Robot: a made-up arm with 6 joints.
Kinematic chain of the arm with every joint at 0, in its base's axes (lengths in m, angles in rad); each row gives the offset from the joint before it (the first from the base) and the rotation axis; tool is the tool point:
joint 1: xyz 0 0 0.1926 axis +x
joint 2: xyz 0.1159 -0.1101 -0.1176 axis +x
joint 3: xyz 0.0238 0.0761 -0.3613 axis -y
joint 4: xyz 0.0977 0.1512 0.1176 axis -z
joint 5: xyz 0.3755 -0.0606 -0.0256 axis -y
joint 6: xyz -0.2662 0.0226 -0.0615 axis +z
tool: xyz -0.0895 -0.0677 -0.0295
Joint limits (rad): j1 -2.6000..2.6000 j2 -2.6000..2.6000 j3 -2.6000..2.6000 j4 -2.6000..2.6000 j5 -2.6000..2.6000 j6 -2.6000..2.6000
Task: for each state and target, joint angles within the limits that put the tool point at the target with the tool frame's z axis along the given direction. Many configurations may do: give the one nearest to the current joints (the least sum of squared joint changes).
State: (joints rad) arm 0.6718 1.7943 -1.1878 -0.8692 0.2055 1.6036
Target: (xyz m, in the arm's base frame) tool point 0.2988 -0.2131 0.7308 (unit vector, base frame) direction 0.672 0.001 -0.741
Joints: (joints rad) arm 0.5892 2.2572 -0.8750 -1.0891 0.2468 1.8737
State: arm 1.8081 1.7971 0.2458 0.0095 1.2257 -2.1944
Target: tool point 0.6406 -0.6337 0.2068 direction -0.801 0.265 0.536
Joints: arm 2.0435 1.7458 -0.0383 -0.5949 1.8735 -2.1527
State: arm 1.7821 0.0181 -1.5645 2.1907 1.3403 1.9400
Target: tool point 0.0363 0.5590 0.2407 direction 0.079 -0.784 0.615
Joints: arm 1.8934 0.5230 -1.6748 1.5029 1.4983 1.6831
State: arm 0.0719 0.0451 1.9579 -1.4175 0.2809 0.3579
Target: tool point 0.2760 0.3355 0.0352 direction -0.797 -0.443 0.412
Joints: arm 0.2827 0.3131 1.0146 -2.1040 0.1579 0.1525
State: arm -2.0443 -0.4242 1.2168 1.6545 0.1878 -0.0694
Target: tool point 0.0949 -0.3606 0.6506 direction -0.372 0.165 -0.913
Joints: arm -1.8075 -1.2335 0.3539 1.9439 -0.0779 0.3160
